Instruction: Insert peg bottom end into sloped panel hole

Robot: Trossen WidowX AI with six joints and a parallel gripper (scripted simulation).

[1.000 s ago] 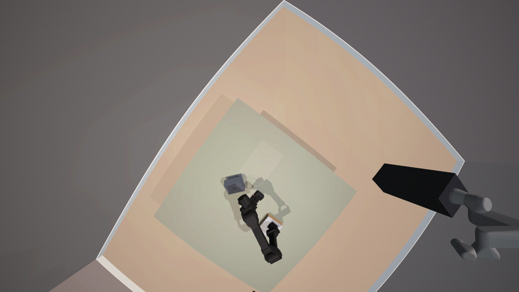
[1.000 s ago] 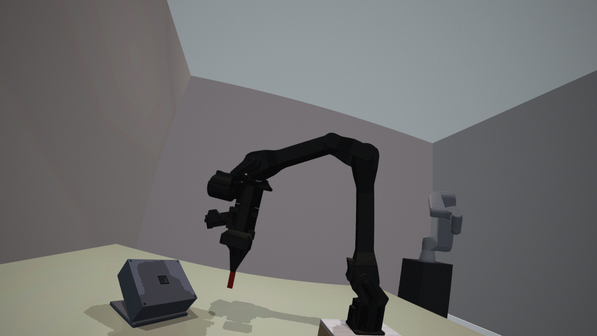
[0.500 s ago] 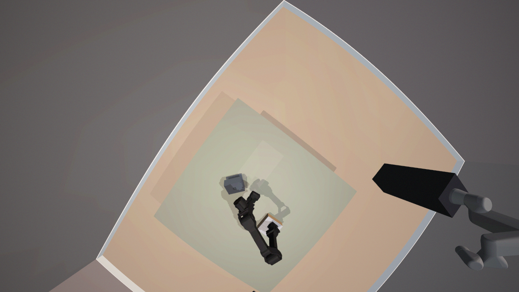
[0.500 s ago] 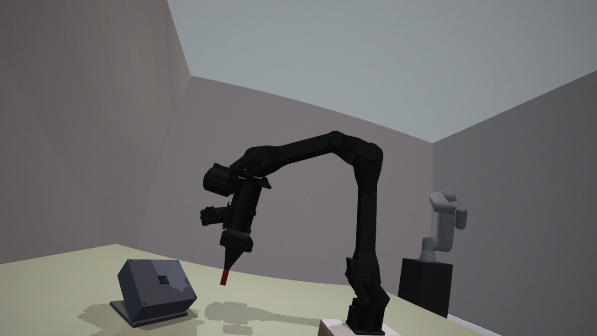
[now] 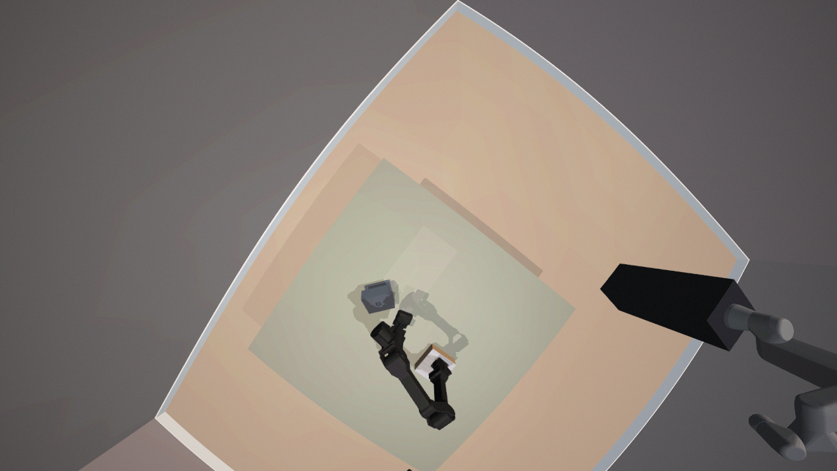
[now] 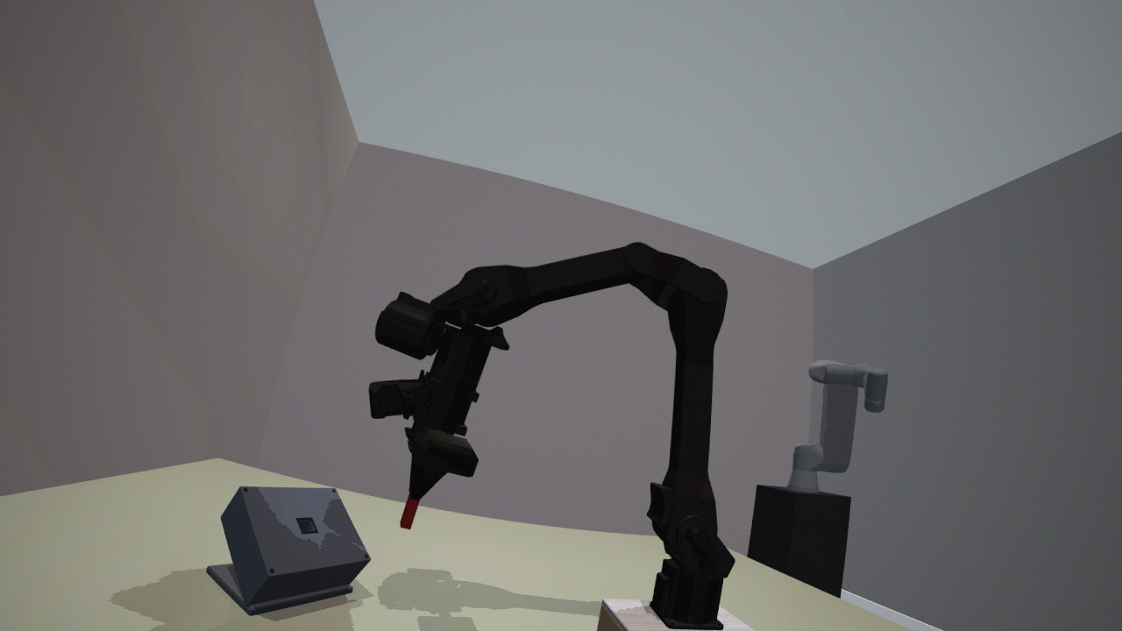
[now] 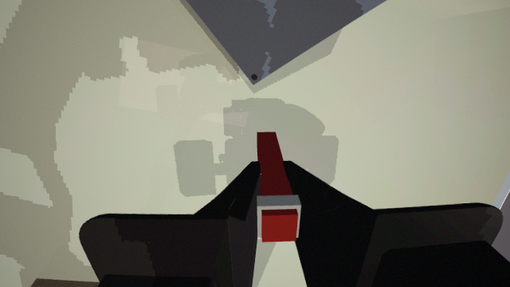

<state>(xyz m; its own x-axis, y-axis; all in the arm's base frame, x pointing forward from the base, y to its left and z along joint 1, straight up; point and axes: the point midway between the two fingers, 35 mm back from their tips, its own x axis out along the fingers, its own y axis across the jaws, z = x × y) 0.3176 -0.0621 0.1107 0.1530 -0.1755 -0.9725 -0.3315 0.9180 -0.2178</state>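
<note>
Right now my gripper tip is 12 cm short of the grey sloped panel, 2 cm to the right of it and 8 cm above it. Also, from my gripper tip: square peg 2 cm above.
</note>
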